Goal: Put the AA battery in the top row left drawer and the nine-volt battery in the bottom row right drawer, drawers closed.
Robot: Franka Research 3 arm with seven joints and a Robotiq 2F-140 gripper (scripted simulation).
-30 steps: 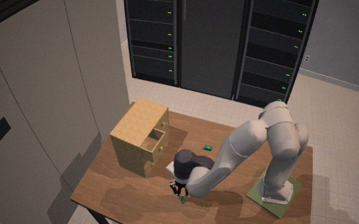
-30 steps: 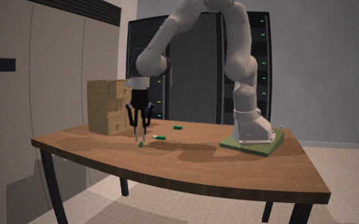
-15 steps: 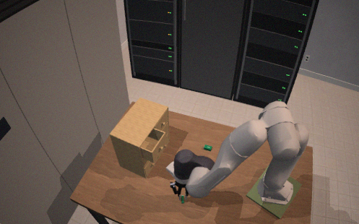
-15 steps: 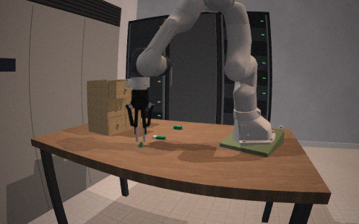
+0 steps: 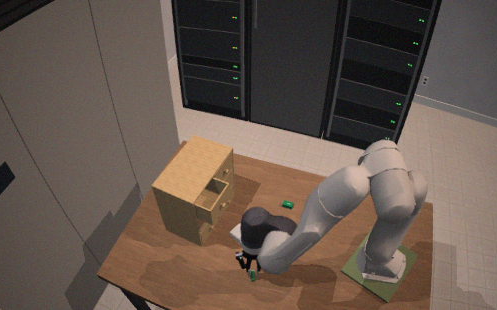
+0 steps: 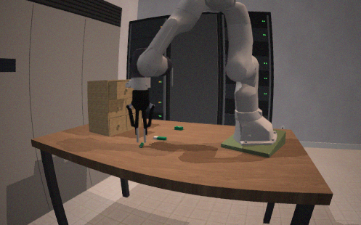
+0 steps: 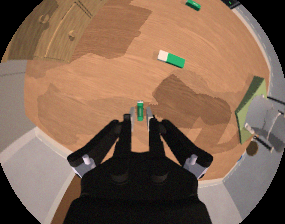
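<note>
My gripper is now 50 mm above the AA battery. The rest, counted from my hand: white-and-green cylinder 150 mm to the right, 50 mm below, 10 mm ahead; then nine-volt battery 390 mm to the right, 50 mm below, 50 mm ahead.
</note>
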